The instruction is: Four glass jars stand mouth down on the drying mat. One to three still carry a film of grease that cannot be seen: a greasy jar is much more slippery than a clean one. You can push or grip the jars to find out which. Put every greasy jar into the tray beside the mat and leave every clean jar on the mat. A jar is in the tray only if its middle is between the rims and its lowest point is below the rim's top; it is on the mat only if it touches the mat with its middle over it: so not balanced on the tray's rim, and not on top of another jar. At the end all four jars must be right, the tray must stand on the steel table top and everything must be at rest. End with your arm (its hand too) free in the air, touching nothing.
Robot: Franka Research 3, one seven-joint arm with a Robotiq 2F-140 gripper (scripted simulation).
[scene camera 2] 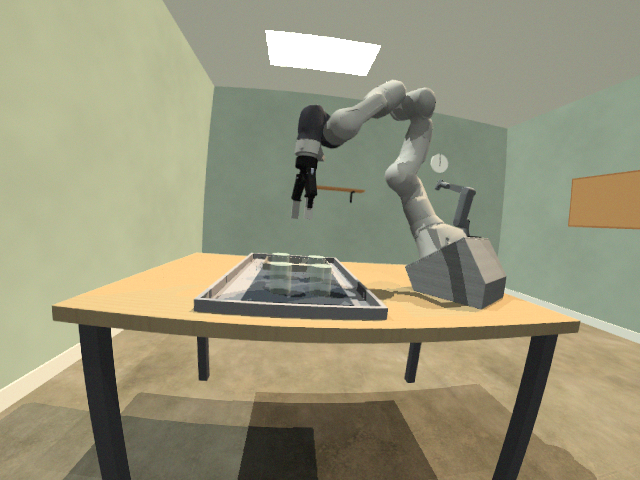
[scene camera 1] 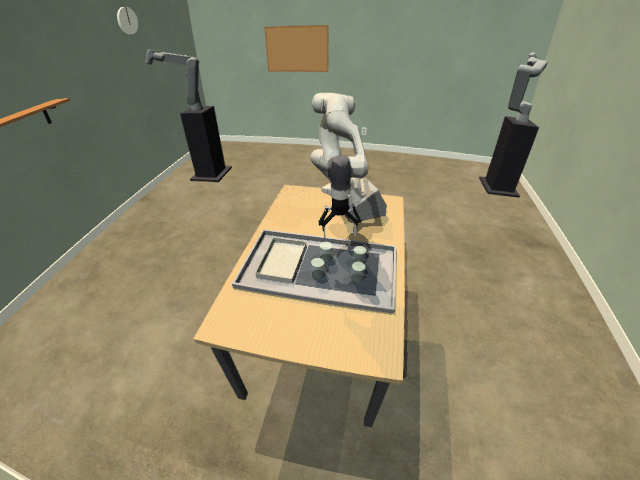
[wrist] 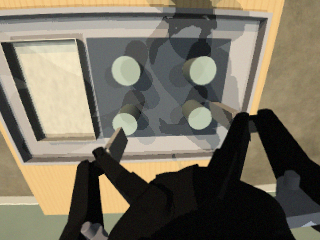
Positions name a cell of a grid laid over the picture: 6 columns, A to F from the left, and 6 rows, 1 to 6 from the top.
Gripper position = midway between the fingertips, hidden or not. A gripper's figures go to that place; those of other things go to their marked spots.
My gripper (wrist: D4) is 21 cm from the lens. A jar (wrist: C2) is 34 cm from the lens. A jar (wrist: D2): 35 cm from the lens.
